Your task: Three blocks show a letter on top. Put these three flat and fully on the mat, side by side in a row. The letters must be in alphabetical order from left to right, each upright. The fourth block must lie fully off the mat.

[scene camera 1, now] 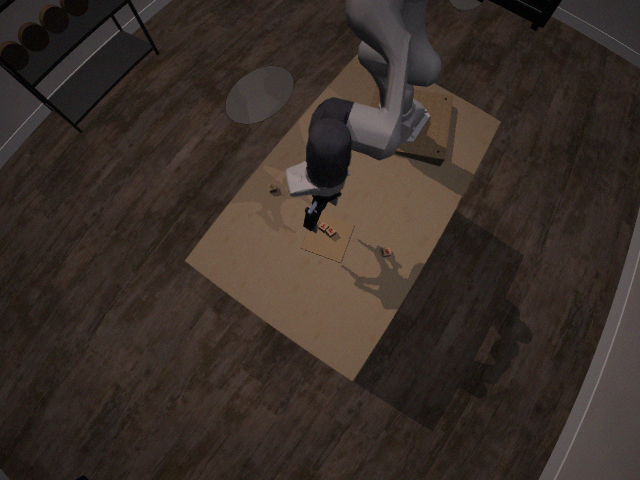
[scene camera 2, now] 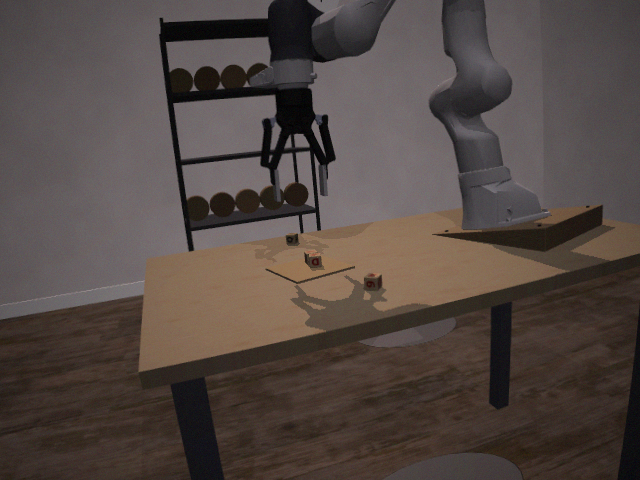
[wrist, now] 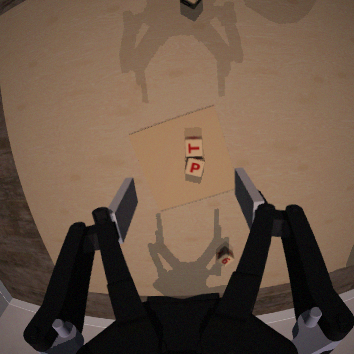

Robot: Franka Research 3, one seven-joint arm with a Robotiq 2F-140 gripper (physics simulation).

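Note:
The T block (scene camera 1: 323, 226) (scene camera 2: 308, 253) (wrist: 194, 148) and the P block (scene camera 1: 330, 231) (scene camera 2: 314, 260) (wrist: 194, 168) sit close together on the mat (scene camera 1: 330, 250) (scene camera 2: 294, 273) (wrist: 155, 160). In the wrist view the P is nearly upright, slightly turned; the T lies sideways, its bar to the left. A block with red marks (scene camera 1: 387, 251) (scene camera 2: 372, 281) (wrist: 225, 255) is off the mat, its top letter unclear. A darker block (scene camera 1: 273, 189) (scene camera 2: 292, 239) (wrist: 191, 8) is off the mat on the other side, its top unreadable. My gripper (scene camera 2: 301, 196) (wrist: 184, 185) is open and empty, high above the table.
The wooden table (scene camera 1: 289, 304) (scene camera 2: 222, 315) carries all the blocks. The arm's base stands on a wedge-shaped wooden board (scene camera 1: 439, 124) (scene camera 2: 573, 227) at one end. A black shelf rack (scene camera 2: 175, 144) with round wooden pieces stands behind the table.

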